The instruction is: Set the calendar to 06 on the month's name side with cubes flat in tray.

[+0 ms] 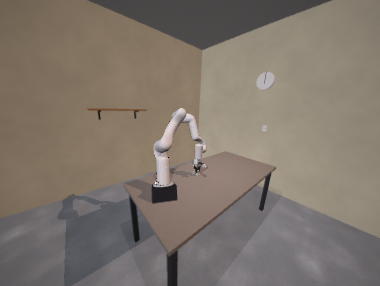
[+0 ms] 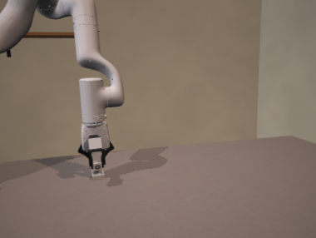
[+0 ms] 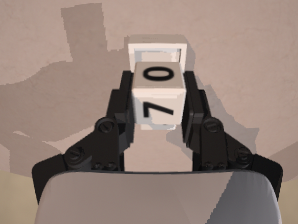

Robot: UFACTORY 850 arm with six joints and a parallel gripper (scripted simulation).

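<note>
Right now my hand is 5 cm above the white calendar tray and 2 cm to the right of it. From my hand the other things lie so: white number cube (4 cm below, 3 cm to the left, 1 cm behind).
</note>
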